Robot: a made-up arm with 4 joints.
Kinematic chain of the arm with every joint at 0, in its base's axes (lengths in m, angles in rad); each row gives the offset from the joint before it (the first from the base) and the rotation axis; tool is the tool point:
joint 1: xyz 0 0 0.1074 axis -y
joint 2: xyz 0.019 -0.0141 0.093 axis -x
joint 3: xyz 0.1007 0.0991 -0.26 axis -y
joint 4: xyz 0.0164 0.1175 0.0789 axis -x
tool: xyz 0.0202 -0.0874 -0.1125
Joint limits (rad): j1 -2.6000..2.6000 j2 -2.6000..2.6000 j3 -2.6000..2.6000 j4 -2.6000..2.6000
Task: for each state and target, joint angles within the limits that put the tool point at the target. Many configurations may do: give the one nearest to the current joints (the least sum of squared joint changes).
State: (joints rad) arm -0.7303 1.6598 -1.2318 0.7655
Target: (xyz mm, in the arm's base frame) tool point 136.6 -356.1 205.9
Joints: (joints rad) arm -0.3149 2.1265 -1.0629 -0.1252
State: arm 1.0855 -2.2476 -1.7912 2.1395
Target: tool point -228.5 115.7 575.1
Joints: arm 1.1283 -2.2820 -1.6026 2.0182
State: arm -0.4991 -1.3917 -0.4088 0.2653
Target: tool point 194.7 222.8 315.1
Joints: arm -0.1655 -1.7805 -0.3312 0.4120
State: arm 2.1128 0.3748 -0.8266 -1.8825
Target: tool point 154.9 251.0 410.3
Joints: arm 2.0013 0.2973 -1.2314 -2.2635
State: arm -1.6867 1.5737 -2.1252 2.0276
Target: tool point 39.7 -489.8 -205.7
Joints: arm -2.0330 2.1999 -2.2874 2.4592
